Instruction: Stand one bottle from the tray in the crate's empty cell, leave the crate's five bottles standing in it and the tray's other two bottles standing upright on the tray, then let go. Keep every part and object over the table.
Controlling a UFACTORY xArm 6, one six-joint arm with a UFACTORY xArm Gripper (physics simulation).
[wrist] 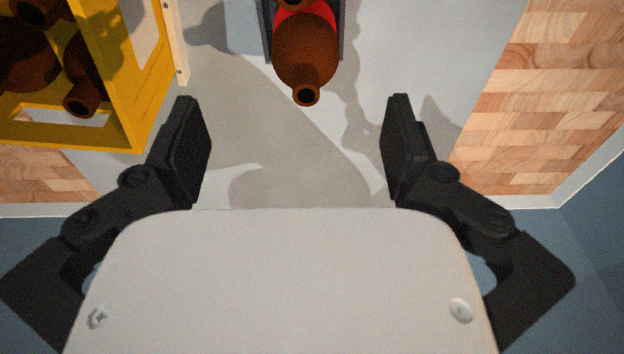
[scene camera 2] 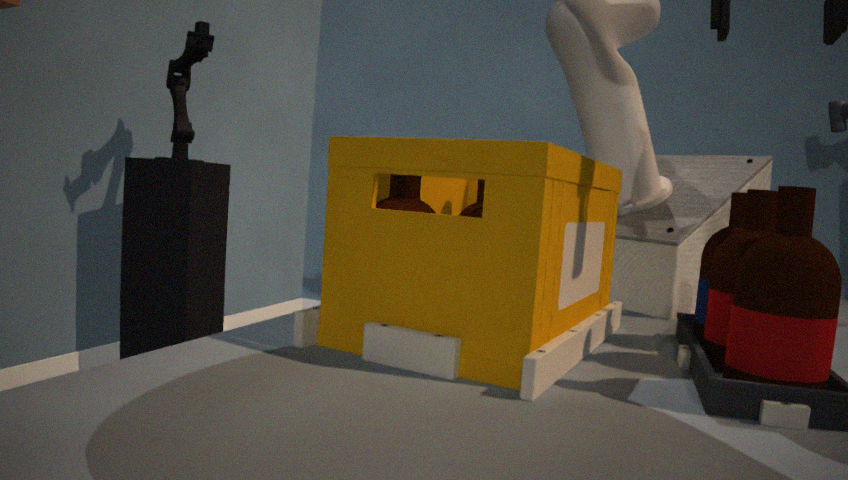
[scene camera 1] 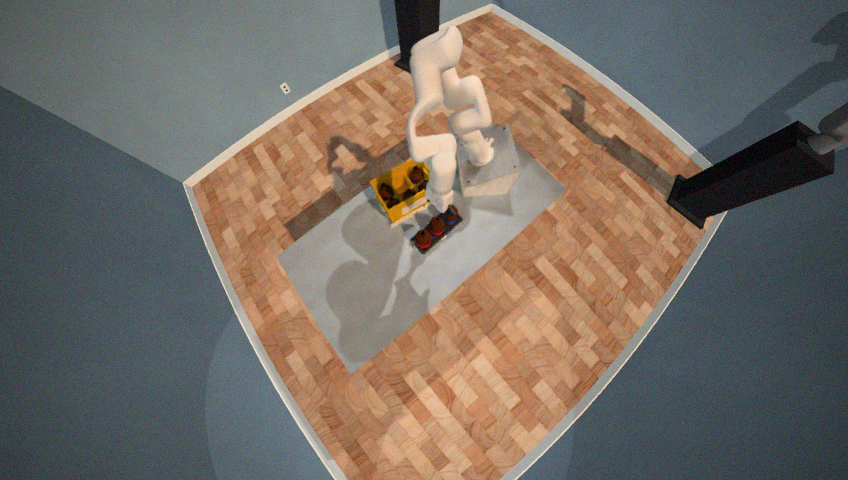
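Seen in the pictures: gripper, fingertip midpoint: [wrist: 294,119] [scene camera 2: 777,38] [scene camera 1: 438,207]; arm's base, link origin: [scene camera 2: 631,197] [scene camera 1: 481,155].
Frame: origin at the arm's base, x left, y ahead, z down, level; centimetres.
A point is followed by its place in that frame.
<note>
The yellow crate [scene camera 1: 395,215] @(x -13.3, y 50.6, z 6.1 cm) [scene camera 2: 428,267] @(x -22.2, y 50.3, z 7.4 cm) [wrist: 125,85] @(x -11.7, y 46.1, z -0.4 cm) stands upright, with dark brown bottles [scene camera 1: 416,174] [wrist: 82,102] inside; its empty cell is not clear. The dark tray [scene camera 1: 445,234] @(x 10.3, y 40.8, z 12.8 cm) [scene camera 2: 708,380] @(x -1.9, y 54.0, z 13.0 cm) [wrist: 265,35] @(x -0.8, y 50.5, z 12.7 cm) beside it holds three upright brown bottles in a row: a red-labelled end bottle [scene camera 1: 423,239] @(x 5.5, y 51.8, z 3.1 cm) [scene camera 2: 782,297] @(x 2.6, y 53.6, z 6.9 cm) [wrist: 305,55] @(x 4.6, y 48.4, z 3.0 cm), a red-labelled middle bottle [scene camera 1: 437,226] @(x 6.4, y 42.9, z 3.2 cm) and a blue-labelled bottle [scene camera 1: 452,215]. My gripper [scene camera 2: 778,26] @(x 5.2, y 41.7, z -13.8 cm) [wrist: 294,119] @(x 5.2, y 41.7, z -13.8 cm) is open and empty, above the level of the tray bottles' necks. The arm hides its fingers in scene camera 1.
White blocks [scene camera 2: 410,350] @(x -22.9, y 51.3, z 13.7 cm) sit against the crate's base, and a small white block [scene camera 2: 784,414] @(x 3.0, y 55.7, z 14.4 cm) is at the tray's end. The arm's base block [scene camera 1: 489,157] @(x 4.6, y 0.4, z -2.8 cm) [scene camera 2: 645,273] @(x 0.6, y 14.3, z 10.0 cm) stands near the crate and tray. The grey table top [scene camera 1: 368,315] @(x 7.2, y 95.0, z 15.3 cm) borders the wood floor [scene camera 1: 505,344].
</note>
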